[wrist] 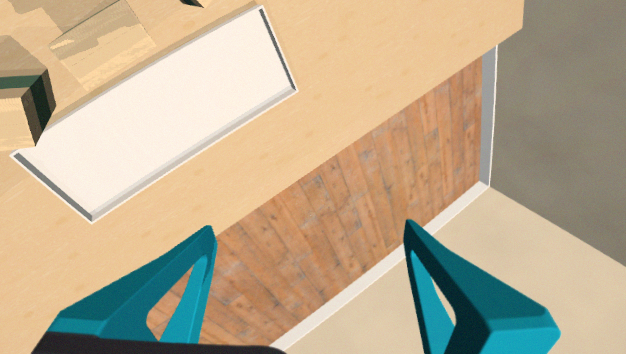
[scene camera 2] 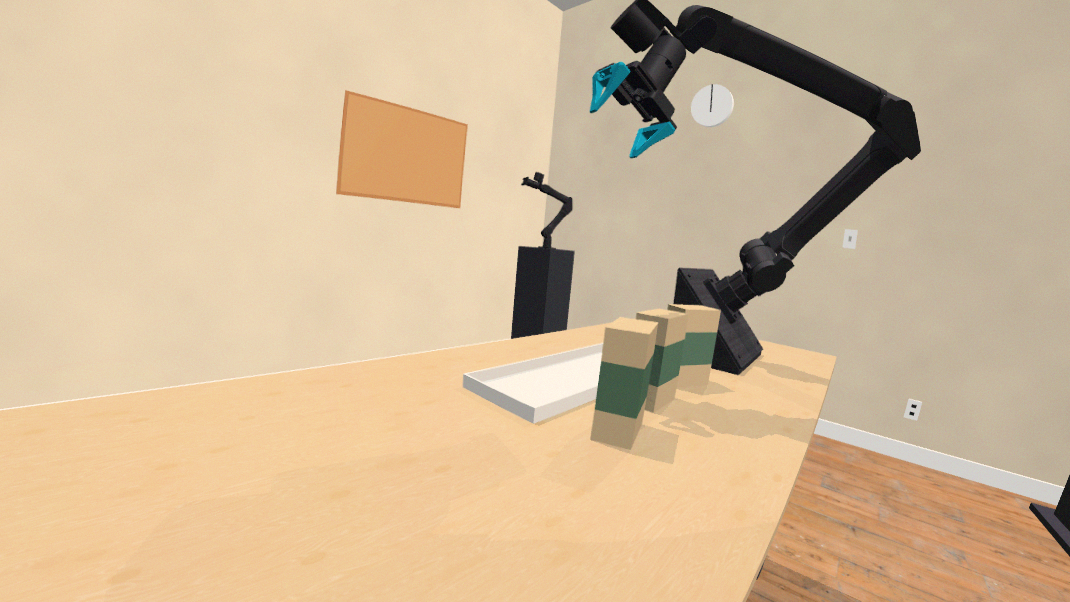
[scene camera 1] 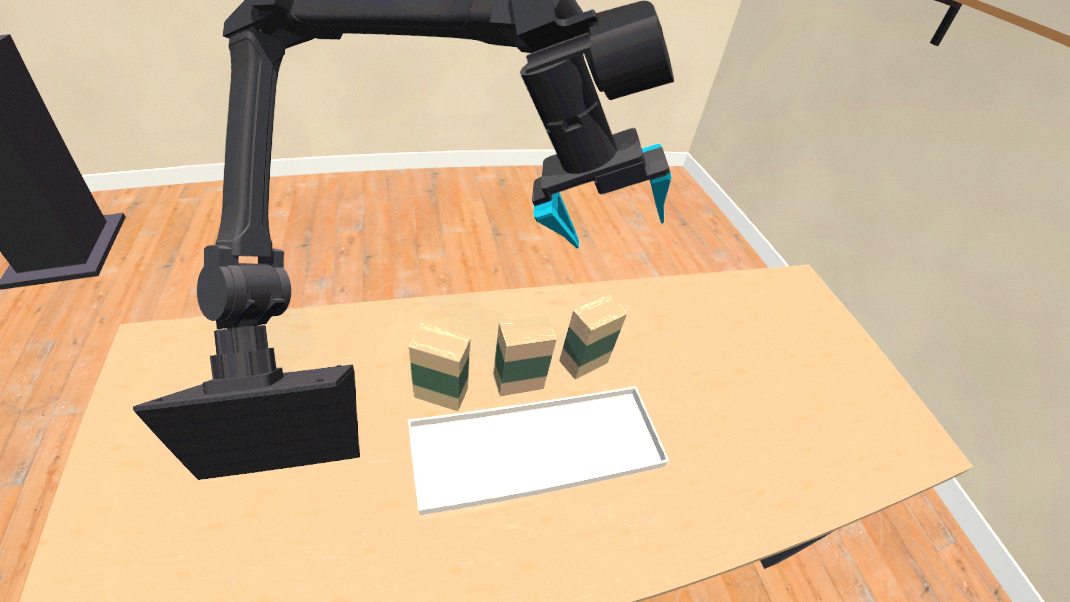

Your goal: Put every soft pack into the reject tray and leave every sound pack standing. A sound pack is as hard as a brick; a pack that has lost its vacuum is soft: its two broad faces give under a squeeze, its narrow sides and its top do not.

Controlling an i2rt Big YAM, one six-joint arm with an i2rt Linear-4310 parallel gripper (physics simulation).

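Places are measured from the arm's base along level axes (x ahead, y left, z up), in millimetres.
Pixels of known places: gripper, fingertip midpoint: (wrist: 307, 232) (scene camera 2: 613, 135) (scene camera 1: 619, 233); arm's base, link origin: (scene camera 2: 720, 300) (scene camera 1: 246, 385).
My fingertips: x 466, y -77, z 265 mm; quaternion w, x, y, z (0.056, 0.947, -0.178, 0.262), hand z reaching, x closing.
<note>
Ahead of a thing's pixels: the offset from my fingertips to its top centre. Level surfaces: height alone.
Three tan packs with green bands stand upright in a row behind the white reject tray @(dx -53, dy -45, dz -375 mm) (scene camera 1: 540, 488) (scene camera 2: 499, 399) (wrist: 194, 152): the left pack (scene camera 1: 436, 380), the middle pack @(dx -45, dy +90, dz -256 mm) (scene camera 1: 522, 368) (scene camera 2: 664, 362) and the right pack @(dx +88, dy +104, dz -256 mm) (scene camera 1: 592, 345) (scene camera 2: 622, 385). In scene camera 2 the left pack @(dx -177, dy +107, dz -316 mm) (scene camera 2: 698, 348) is the farthest. A pack (wrist: 20, 82) is cut off at the left edge of the wrist view. The tray holds no pack. My gripper (scene camera 1: 619, 235) (scene camera 2: 612, 134) (wrist: 307, 232) is open and empty, high above the packs and clear of them. Softness cannot be seen.
The arm's black base (scene camera 1: 261, 430) (scene camera 2: 737, 344) stands on the table @(dz -397 mm) (scene camera 1: 785, 389) (scene camera 2: 336, 479) (wrist: 350, 90) left of the packs in scene camera 1. A dark pedestal (scene camera 2: 540, 292) with a small arm stands beyond the table.
</note>
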